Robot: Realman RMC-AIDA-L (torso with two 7-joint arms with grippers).
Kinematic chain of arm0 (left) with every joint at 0, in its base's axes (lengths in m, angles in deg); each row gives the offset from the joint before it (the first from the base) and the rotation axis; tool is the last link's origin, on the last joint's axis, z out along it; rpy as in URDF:
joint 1: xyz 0 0 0.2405 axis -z
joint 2: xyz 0 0 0 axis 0.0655 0.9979 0
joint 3: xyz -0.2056 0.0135 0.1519 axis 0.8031 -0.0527 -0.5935
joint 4: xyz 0 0 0 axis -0.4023 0.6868 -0.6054
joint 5: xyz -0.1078 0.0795 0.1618 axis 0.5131 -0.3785 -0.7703
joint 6: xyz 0 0 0 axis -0.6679 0.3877 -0.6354
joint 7: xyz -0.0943 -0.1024 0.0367 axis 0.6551 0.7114 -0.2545
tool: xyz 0 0 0 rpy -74.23 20.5 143.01
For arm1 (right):
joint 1: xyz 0 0 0.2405 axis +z
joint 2: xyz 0 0 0 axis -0.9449 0.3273 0
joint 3: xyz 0.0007 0.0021 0.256 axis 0.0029 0.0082 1
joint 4: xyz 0 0 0 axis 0.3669 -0.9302 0.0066
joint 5: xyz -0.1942 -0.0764 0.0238 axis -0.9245 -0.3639 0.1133
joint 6: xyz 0 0 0 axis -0.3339 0.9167 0.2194
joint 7: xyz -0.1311 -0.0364 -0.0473 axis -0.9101 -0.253 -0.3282
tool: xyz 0 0 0 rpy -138.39 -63.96 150.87
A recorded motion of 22 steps. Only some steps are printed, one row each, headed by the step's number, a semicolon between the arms.
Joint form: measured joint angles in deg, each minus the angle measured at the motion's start. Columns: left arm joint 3, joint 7, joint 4, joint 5, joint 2, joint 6, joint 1; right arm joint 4, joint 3, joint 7, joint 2, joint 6, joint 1, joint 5.
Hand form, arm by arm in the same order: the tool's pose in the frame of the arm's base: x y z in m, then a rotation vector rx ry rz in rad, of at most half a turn. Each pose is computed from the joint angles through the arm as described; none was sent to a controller.
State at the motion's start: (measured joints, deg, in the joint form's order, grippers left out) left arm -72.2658 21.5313 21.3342 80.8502 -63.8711 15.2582 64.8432; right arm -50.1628 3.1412 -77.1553 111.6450 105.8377 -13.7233 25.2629
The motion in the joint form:
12: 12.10 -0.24 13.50 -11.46 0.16 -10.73 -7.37; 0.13 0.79 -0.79 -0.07 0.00 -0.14 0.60
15: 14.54 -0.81 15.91 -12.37 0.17 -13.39 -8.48; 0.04 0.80 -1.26 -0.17 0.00 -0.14 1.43
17: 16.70 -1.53 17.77 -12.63 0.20 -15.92 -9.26; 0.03 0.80 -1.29 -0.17 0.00 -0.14 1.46
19: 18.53 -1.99 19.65 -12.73 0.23 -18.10 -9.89; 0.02 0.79 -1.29 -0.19 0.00 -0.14 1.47
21: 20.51 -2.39 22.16 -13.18 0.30 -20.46 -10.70; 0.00 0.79 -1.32 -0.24 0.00 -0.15 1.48
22: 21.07 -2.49 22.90 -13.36 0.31 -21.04 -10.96; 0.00 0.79 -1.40 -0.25 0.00 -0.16 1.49
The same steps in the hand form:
12: -0.0378 0.3658 -0.1061 -2.8965 0.3034 0.5959; 0.2364 0.4265 0.0318 -2.4548 1.1731 -0.5753
15: -0.0360 0.3651 -0.0972 -2.9018 0.2961 0.5854; 0.2350 0.4269 0.0314 -2.4659 1.1694 -0.5598
17: -0.0346 0.3639 -0.0893 -2.9137 0.2892 0.5763; 0.2350 0.4269 0.0313 -2.4665 1.1691 -0.5593
19: -0.0320 0.3624 -0.0822 -2.9235 0.2859 0.5626; 0.2350 0.4269 0.0314 -2.4663 1.1691 -0.5594
21: -0.0291 0.3611 -0.0731 -2.9254 0.2884 0.5476; 0.2352 0.4270 0.0318 -2.4660 1.1689 -0.5596
22: -0.0283 0.3609 -0.0704 -2.9241 0.2891 0.5422; 0.2353 0.4270 0.0319 -2.4668 1.1675 -0.5598

